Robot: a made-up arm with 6 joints. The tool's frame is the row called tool. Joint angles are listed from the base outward.
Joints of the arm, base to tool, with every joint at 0 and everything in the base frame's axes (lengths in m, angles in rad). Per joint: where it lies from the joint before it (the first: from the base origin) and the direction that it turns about. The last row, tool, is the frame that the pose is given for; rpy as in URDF.
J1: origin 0 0 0.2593 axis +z
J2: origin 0 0 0 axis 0 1 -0.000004
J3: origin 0.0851 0 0.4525 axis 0 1 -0.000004
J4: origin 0.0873 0 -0.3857 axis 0 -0.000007 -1
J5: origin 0 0 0 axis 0 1 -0.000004
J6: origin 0.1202 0 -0.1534 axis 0 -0.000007 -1
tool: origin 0 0 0 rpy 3.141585 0 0
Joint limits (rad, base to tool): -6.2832..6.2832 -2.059..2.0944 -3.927..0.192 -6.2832..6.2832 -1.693..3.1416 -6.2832..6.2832
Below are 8 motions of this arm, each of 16 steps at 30 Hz.
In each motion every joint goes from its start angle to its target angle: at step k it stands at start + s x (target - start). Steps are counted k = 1, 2, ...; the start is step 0. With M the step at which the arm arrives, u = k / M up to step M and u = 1 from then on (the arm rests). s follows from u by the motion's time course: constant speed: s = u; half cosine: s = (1 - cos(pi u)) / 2; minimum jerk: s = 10 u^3 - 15 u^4 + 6 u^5.
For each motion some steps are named. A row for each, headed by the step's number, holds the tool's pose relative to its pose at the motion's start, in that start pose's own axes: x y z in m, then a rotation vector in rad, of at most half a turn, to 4 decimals.
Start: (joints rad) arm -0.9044 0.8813 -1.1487 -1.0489 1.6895 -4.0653
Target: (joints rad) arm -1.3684 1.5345 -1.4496 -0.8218 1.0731 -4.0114
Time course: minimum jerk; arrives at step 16
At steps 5, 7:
5: -0.0547 -0.0484 0.0349 -0.0235 -0.1319 -0.0422
7: -0.1226 -0.0948 0.0752 -0.0549 -0.2884 -0.0747

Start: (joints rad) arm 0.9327 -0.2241 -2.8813 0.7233 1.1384 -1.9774
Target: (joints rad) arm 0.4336 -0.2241 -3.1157 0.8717 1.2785 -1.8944
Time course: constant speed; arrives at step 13
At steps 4, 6, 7, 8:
4: 0.0277 0.0100 -0.0112 0.0215 -0.0771 -0.0623
6: 0.0439 0.0132 -0.0137 0.0350 -0.1144 -0.0956
7: 0.0525 0.0143 -0.0142 0.0425 -0.1328 -0.1128
8: 0.0613 0.0150 -0.0141 0.0506 -0.1510 -0.1302

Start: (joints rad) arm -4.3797 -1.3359 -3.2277 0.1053 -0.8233 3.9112
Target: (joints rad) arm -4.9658 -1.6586 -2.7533 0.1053 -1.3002 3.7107
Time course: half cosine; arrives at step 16
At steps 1, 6, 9, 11, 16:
1: 0.0032 0.0037 0.0003 -0.0048 0.0011 0.0015
6: 0.0959 0.1249 -0.0041 -0.1524 0.0284 0.0536
9: 0.1679 0.2503 -0.0310 -0.2874 0.0404 0.1161
11: 0.2025 0.3304 -0.0582 -0.3668 0.0414 0.1611
16: 0.2330 0.4287 -0.1018 -0.4585 0.0363 0.2229

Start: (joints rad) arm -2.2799 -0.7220 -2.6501 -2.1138 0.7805 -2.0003
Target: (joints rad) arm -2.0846 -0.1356 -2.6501 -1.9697 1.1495 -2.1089
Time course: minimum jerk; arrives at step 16
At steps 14, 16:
14: 0.4052 0.3558 -0.2138 -0.1911 0.5359 -0.3306
16: 0.4110 0.3601 -0.2202 -0.1948 0.5434 -0.3375

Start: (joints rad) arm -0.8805 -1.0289 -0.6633 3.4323 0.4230 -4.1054
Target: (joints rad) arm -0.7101 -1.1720 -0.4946 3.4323 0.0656 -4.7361
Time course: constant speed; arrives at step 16
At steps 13, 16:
13: -0.0323 -0.0621 -0.1027 0.3716 -0.0098 -0.4571
16: -0.0403 -0.0733 -0.1282 0.4600 0.0175 -0.5639

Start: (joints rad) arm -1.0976 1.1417 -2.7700 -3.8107 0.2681 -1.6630
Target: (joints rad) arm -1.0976 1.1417 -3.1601 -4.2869 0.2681 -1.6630
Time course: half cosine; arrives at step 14
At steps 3, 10, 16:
3: 0.0205 -0.0169 0.0033 0.0314 0.0155 -0.0573
10: 0.1491 -0.1351 -0.0047 0.1943 0.1503 -0.4337
16: 0.1815 -0.1684 -0.0156 0.2254 0.1962 -0.5355

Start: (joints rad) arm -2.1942 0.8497 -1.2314 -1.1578 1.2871 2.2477
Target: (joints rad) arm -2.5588 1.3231 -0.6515 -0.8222 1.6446 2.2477
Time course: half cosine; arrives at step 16
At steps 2, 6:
2: -0.0152 0.0101 0.0201 -0.0483 -0.0051 -0.0263
6: -0.1147 0.1078 0.1390 -0.3859 -0.0381 -0.2246

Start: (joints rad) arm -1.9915 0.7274 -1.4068 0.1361 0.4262 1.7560
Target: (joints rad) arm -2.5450 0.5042 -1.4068 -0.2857 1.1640 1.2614
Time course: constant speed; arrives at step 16
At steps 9, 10, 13, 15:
9: 0.2432 -0.0003 -0.0794 -0.2775 0.1849 -0.1574
10: 0.2708 0.0055 -0.0904 -0.3144 0.2014 -0.1686
13: 0.3524 0.0298 -0.1263 -0.4318 0.2433 -0.1928
15: 0.4050 0.0519 -0.1527 -0.5153 0.2637 -0.2010

